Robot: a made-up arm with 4 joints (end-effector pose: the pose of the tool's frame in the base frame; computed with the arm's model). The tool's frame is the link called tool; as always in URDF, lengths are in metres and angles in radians. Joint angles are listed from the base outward.
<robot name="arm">
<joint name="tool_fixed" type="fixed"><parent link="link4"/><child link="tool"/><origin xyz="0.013 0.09 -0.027" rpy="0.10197 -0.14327 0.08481"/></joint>
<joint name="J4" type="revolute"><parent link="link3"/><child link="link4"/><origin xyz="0.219 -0.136 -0.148" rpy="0 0 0"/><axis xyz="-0.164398 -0.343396 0.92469"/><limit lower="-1.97" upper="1.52" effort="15" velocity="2.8"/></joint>
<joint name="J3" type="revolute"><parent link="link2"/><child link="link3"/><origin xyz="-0.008 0.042 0.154" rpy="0 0 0"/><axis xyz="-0.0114 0.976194 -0.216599"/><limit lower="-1.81" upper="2.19" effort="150" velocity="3"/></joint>
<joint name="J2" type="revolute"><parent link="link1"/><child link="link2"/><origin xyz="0.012 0.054 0.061" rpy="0 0 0"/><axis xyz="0.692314 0.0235 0.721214"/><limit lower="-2.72" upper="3.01" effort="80" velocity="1"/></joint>
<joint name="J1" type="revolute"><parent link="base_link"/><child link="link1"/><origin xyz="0.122 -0.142 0.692" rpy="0 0 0"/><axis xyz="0 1 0"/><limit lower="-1.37" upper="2.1" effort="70" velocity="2"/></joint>
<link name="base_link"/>
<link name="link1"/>
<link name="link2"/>
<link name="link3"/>
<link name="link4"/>
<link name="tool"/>
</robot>
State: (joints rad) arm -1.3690 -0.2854 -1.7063 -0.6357
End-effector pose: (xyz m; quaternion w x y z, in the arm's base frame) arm -0.3244 0.0495 0.9558 0.1137 0.0515 -0.9863 0.1077
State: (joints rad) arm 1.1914 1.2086 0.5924 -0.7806
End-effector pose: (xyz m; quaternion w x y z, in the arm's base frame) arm 0.1153 0.0669 0.6003 0.4889 0.2603 0.8325 0.0087
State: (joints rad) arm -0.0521 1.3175 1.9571 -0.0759
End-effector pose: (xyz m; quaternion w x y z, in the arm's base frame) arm -0.0193 -0.2824 0.6553 0.5751 -0.0784 0.7006 0.4151
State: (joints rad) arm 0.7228 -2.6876 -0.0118 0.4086
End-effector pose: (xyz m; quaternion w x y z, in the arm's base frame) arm 0.2781 -0.1469 0.8861 0.3427 -0.8806 0.2257 -0.2369
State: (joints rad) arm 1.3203 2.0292 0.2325 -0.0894
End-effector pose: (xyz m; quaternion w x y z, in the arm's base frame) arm 0.2781 0.0828 0.7149 0.3409 0.8434 0.3914 0.1387
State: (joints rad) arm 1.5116 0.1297 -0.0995 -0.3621
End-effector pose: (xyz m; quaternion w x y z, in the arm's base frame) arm 0.2059 -0.0690 0.4185 0.7558 0.0460 0.6386 -0.1370
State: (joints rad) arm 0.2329 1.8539 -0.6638 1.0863
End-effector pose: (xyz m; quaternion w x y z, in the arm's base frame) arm 0.3379 0.0290 0.9000 0.2604 0.6014 -0.6386 0.4032
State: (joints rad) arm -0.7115 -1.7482 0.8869 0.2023
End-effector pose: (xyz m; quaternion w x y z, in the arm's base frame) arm 0.0475 -0.1592 0.6528 0.6776 -0.0172 -0.0884 -0.7299
